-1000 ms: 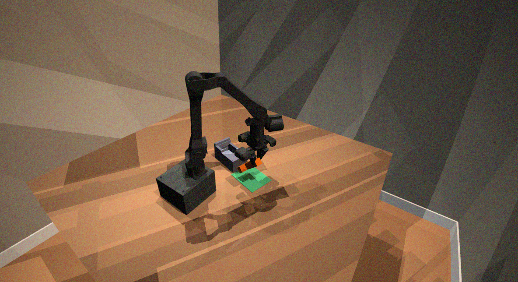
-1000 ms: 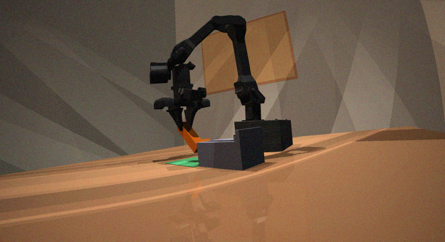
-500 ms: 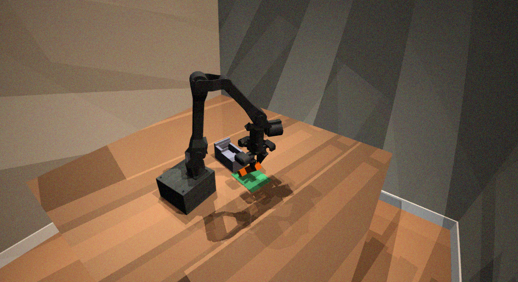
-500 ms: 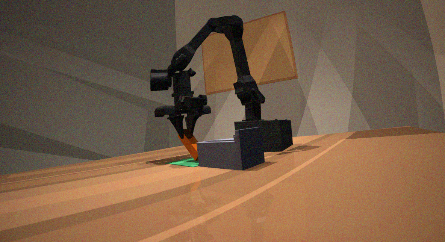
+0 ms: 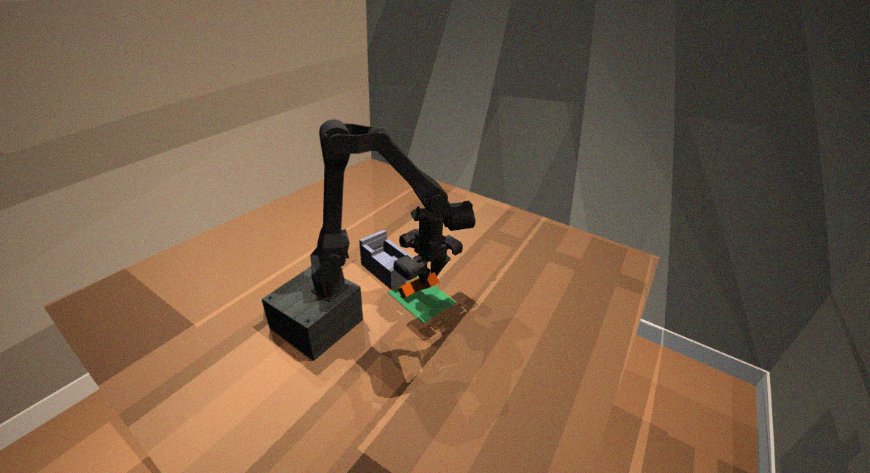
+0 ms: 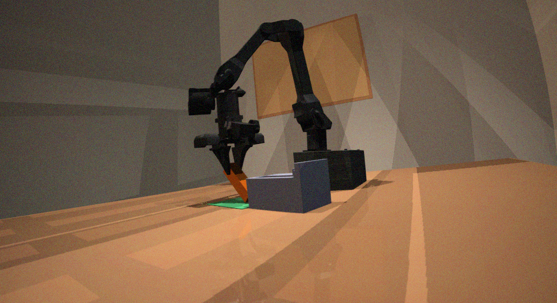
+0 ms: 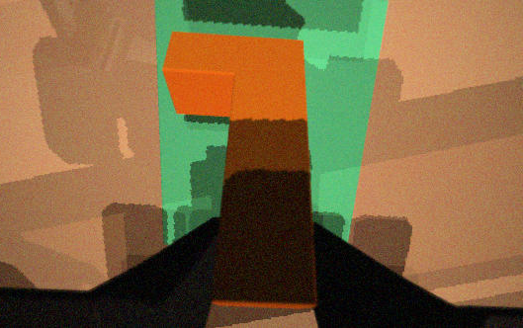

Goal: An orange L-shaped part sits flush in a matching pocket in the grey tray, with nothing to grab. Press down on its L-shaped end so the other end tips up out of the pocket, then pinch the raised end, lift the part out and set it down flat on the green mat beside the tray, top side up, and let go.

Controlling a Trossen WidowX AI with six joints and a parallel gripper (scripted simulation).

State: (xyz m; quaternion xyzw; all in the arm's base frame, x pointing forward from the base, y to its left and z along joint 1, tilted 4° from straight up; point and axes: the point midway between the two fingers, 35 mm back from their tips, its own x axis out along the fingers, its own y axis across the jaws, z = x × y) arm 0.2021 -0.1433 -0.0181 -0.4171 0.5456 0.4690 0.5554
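Now: the orange L-shaped part 4 cm to the left of my gripper tip, 3 cm below it and 1 cm behind it. Round my gripper tip: green mat (9 cm below, 2 cm to the left).
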